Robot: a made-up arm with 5 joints. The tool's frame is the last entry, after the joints. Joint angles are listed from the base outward.
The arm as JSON. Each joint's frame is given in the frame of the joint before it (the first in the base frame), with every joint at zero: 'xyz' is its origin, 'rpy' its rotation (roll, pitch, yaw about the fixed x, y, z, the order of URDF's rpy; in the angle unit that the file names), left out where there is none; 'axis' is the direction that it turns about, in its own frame. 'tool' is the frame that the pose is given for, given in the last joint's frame.
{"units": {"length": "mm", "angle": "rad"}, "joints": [
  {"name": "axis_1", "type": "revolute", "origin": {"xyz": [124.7, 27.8, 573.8], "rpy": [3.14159, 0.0, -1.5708]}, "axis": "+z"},
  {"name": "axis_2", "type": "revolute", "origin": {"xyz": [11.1, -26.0, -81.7], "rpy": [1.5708, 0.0, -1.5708]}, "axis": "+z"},
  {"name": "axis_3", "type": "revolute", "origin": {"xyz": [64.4, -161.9, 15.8], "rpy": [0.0, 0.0, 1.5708]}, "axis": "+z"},
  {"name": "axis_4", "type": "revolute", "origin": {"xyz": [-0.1, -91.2, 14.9], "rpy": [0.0, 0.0, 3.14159]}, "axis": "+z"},
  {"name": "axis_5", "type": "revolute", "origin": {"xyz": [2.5, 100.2, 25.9], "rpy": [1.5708, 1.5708, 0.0]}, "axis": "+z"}
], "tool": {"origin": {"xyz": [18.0, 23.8, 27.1], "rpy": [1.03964, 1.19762, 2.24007]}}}
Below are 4 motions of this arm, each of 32 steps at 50 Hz.
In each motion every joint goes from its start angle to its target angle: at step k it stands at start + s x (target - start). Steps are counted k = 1, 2, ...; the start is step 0. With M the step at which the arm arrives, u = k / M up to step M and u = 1 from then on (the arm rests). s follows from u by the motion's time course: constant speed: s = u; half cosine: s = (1 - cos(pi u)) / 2; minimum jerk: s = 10 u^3 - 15 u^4 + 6 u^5.
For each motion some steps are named. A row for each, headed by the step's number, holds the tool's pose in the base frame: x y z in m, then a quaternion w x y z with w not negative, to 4 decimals.
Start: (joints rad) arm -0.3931 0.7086 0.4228 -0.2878 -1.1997
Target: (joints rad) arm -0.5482 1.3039 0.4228 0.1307 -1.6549
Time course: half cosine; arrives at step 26
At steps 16, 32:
16: 0.2836 0.1377 0.5048 0.6616 0.5006 0.4046 -0.3847
32: 0.2386 0.1247 0.4808 0.6229 0.4016 0.4305 -0.5151

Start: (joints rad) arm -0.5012 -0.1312 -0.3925 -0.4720 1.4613
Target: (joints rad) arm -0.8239 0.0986 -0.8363 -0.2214 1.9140
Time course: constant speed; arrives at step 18
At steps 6, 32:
6: 0.2333 0.1889 0.9435 0.7117 -0.4553 -0.5232 0.1114
32: 0.2104 0.2293 0.9381 0.6538 -0.5189 -0.5385 0.1150

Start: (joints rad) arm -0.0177 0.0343 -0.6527 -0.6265 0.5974
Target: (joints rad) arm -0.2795 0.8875 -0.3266 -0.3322 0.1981
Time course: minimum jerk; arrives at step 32
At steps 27, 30, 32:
27: 0.4502 0.1526 0.6819 0.9566 0.0937 -0.0030 0.2761
30: 0.4497 0.1547 0.6722 0.9557 0.0991 0.0174 0.2764
32: 0.4496 0.1549 0.6714 0.9557 0.0996 0.0191 0.2765

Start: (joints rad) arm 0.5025 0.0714 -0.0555 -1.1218 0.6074
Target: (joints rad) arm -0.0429 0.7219 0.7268 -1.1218 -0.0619
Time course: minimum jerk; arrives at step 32
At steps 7, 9, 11, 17, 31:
7: 0.3336 -0.0285 0.8766 0.8225 -0.2806 -0.4869 -0.0876
9: 0.3463 -0.0273 0.8628 0.8511 -0.2397 -0.4628 -0.0630
11: 0.3618 -0.0239 0.8435 0.8841 -0.1856 -0.4276 -0.0320
17: 0.4018 0.0064 0.7593 0.9643 0.0178 -0.2558 0.0666
31: 0.3932 0.0654 0.6444 0.9652 0.2292 0.0365 0.1207

